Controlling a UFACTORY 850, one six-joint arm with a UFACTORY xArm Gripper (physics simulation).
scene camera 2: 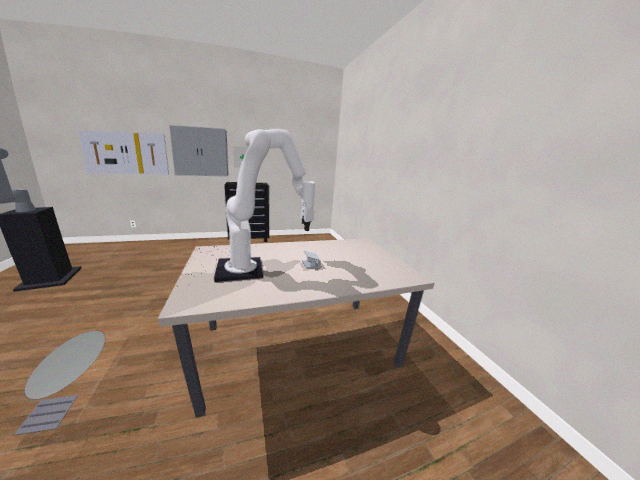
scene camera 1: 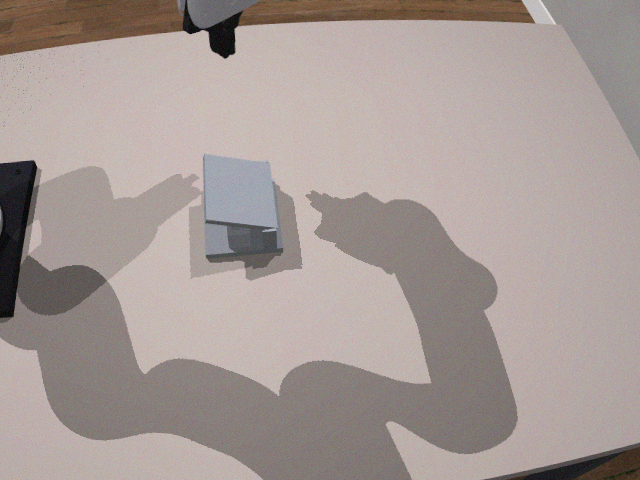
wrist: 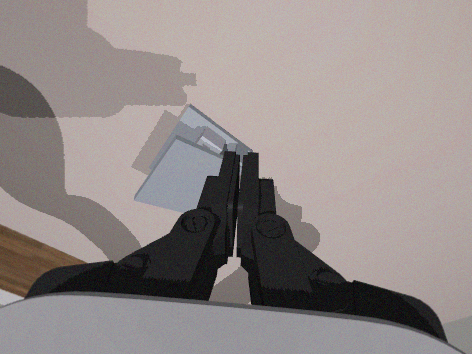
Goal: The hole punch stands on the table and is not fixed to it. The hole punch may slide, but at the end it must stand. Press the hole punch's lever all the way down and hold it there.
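The blue-grey hole punch (scene camera 1: 240, 206) (scene camera 2: 311, 260) stands upright on the table. Its flat lever plate (scene camera 1: 238, 191) (scene camera 2: 311, 255) (wrist: 177, 172) is raised and tilted over the base (scene camera 1: 217, 242) (wrist: 200, 117), with a gap at one end. My gripper (scene camera 1: 225, 55) (scene camera 2: 306, 228) (wrist: 241, 176) is shut and empty. It hangs well above the table, apart from the hole punch and not touching the lever. In the wrist view the fingers cover part of the punch. In scene camera 1 the gripper is at the top edge and partly cut off.
The pale table (scene camera 1: 413, 129) (scene camera 2: 222, 304) carries the arm's black base plate (scene camera 1: 15, 232) (scene camera 2: 222, 272) at the left of the punch. Shadows of the arm lie across the table. A wall (scene camera 2: 491, 180) rises beyond the table's right side.
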